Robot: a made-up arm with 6 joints.
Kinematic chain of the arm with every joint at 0, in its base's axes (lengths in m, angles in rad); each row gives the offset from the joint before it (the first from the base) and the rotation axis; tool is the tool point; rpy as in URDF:
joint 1: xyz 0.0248 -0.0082 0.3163 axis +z
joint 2: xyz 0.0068 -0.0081 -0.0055 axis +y
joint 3: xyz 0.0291 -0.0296 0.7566 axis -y
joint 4: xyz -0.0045 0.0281 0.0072 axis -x
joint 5: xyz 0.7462 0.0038 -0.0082 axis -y
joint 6: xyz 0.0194 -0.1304 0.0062 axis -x
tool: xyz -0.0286 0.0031 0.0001 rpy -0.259 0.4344 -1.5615
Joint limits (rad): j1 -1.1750..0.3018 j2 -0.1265..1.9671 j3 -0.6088..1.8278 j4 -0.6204..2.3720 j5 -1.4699..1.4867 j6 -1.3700..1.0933
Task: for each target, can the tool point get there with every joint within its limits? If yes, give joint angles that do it. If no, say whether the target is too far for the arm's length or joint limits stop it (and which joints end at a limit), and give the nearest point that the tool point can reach.
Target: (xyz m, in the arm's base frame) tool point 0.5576 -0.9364 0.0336
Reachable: yes | joints -1.0537 1.0456 -0.1441 1.7884 0.9619 0.5965
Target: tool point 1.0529 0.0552 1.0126
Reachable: yes | joints 0.1522 0.3434 0.2046 0.9486 1.1672 -1.0246
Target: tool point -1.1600 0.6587 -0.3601
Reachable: no: joint limits stop it (at a limit: joint 1, joint 2, joint 3, joint 4, joint 5, joint 6) | nearest point -0.0698 -0.0757 -0.3556 | short by 1.314 m
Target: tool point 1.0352 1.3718 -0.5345
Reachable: no: too far | nearest point 1.2283 0.4546 -0.4663 | short by 0.940 m
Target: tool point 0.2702 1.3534 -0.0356
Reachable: no: joint limits stop it (at a limit: joint 1, joint 3, joint 4, joint 6) | nearest point 0.6769 0.2831 -0.0741 | short by 1.146 m
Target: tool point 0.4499 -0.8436 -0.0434
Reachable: yes | joints -0.9614 1.0557 -0.1388 -0.3067 -0.9992 -0.8114
